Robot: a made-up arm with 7 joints. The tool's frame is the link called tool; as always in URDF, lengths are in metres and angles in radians. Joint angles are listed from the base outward.
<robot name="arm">
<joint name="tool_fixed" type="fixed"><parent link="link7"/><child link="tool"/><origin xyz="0.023 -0.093 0.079" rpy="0 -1.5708 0"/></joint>
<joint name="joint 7" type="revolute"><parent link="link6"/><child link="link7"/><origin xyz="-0.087 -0.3 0.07" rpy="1.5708 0 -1.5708"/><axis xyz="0 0 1"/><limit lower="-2.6" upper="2.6"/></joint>
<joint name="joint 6" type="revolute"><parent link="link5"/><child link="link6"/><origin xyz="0.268 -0.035 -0.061" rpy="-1.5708 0 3.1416"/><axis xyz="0 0 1"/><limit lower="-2.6" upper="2.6"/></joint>
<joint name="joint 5" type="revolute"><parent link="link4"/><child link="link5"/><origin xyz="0.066 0.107 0.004" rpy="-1.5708 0 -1.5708"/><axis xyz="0 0 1"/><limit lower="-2.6" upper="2.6"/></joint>
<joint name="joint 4" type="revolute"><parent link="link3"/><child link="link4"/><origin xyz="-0.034 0.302 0.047" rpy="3.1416 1.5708 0"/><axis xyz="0 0 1"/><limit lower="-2.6" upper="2.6"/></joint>
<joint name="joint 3" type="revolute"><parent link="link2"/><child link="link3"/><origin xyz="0.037 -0.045 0.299" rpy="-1.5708 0 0"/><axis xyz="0 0 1"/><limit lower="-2.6" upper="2.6"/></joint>
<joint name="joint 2" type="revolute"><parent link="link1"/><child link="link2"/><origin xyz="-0.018 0.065 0.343" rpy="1.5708 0 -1.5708"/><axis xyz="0 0 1"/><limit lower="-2.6" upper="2.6"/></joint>
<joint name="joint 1" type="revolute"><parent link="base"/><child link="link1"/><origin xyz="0 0 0.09"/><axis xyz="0 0 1"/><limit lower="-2.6" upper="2.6"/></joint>
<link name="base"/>
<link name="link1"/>
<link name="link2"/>
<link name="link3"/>
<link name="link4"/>
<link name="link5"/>
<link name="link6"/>
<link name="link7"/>
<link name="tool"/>
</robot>
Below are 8 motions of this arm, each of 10 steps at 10 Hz.
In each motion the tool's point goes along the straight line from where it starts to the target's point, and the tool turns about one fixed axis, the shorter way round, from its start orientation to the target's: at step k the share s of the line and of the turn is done. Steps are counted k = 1, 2, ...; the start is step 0. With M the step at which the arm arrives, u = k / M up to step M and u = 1 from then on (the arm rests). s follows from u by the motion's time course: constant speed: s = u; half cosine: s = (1 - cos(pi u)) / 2; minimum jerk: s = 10 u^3 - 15 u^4 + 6 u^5.
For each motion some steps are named. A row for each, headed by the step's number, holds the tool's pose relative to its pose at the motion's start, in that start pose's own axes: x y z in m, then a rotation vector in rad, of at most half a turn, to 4 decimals.
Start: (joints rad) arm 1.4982 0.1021 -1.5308 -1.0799 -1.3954 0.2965 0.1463
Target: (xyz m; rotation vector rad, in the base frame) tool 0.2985 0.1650 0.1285 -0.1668 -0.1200 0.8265
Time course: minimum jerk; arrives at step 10
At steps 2, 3, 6, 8, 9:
2: 0.0010 0.0165 0.0111 0.0454 0.0121 -0.0179
3: 0.0029 0.0464 0.0312 0.1278 0.0342 -0.0504
6: 0.0120 0.1944 0.1306 0.5351 0.1430 -0.2110
8: 0.0166 0.2683 0.1803 0.7385 0.1974 -0.2913
9: 0.0174 0.2823 0.1897 0.7772 0.2078 -0.3065

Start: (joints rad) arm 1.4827 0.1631 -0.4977 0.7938 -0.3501 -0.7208 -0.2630
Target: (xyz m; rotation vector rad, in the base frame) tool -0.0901 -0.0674 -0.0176 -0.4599 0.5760 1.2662
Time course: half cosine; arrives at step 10
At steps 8, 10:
8: -0.3321 0.0710 -0.0519 0.1187 0.6105 0.1224
10: -0.3671 0.0785 -0.0573 0.1312 0.6750 0.1353

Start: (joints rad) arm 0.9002 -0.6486 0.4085 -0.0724 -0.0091 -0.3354 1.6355
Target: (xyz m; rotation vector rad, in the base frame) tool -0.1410 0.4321 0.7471 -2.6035 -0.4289 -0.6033
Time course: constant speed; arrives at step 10
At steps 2, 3, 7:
2: 0.0167 0.0675 -0.0115 0.1531 -0.0402 0.1250
3: 0.0250 0.1012 -0.0172 0.2297 -0.0603 0.1875
7: 0.0584 0.2361 -0.0402 0.5359 -0.1406 0.4374

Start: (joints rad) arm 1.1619 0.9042 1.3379 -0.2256 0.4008 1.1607 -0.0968
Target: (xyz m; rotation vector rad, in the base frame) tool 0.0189 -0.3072 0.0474 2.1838 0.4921 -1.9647
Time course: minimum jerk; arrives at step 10
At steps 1, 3, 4, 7, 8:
1: 0.0004 -0.0004 -0.0011 -0.0098 -0.0030 0.0007
3: 0.0073 -0.0084 -0.0208 -0.1873 -0.0565 0.0143
4: 0.0142 -0.0163 -0.0406 -0.3647 -0.1099 0.0278
7: 0.0374 -0.0429 -0.1069 -0.9615 -0.2898 0.0733
8: 0.0421 -0.0483 -0.1204 -1.0823 -0.3263 0.0825

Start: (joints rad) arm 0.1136 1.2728 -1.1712 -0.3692 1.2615 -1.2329 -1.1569
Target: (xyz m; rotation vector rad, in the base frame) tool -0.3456 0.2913 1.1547 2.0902 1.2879 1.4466
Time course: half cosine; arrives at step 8
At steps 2, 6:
2: 0.0304 -0.0099 0.0589 0.1141 -0.0843 0.0735
6: 0.1774 -0.0575 0.3435 0.6652 -0.4914 0.4282

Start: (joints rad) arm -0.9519 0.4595 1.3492 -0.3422 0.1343 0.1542 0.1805
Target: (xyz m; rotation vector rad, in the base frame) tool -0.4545 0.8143 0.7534 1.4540 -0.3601 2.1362
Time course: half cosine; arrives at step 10
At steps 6, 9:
6: -0.5471 0.3931 0.3938 0.6938 -0.3686 1.3826
9: -0.8154 0.5858 0.5870 1.0341 -0.5493 2.0607

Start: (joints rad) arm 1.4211 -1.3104 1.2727 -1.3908 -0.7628 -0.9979 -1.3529
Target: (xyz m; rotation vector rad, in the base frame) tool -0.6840 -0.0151 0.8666 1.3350 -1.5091 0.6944
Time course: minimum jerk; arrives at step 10
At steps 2, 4, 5, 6, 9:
2: -0.0463 -0.0227 0.0116 0.0238 0.0355 0.0912
4: -0.2538 -0.1243 0.0637 0.1302 0.1946 0.4999
5: -0.3997 -0.1957 0.1003 0.2051 0.3065 0.7873
6: -0.5457 -0.2672 0.1369 0.2799 0.4184 1.0748
9: -0.7926 -0.3881 0.1989 0.4066 0.6077 1.5612

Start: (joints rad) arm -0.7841 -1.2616 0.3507 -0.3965 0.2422 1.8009 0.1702
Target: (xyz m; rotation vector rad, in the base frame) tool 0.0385 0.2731 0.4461 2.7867 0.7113 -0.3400
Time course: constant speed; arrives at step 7
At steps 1, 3, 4, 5, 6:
1: -0.0016 -0.0037 0.0055 0.2009 -0.0284 0.0056
3: -0.0049 -0.0112 0.0164 0.6028 -0.0853 0.0167
4: -0.0065 -0.0149 0.0218 0.8038 -0.1138 0.0222
5: -0.0081 -0.0187 0.0273 1.0047 -0.1422 0.0278
6: -0.0097 -0.0224 0.0327 1.2057 -0.1707 0.0334

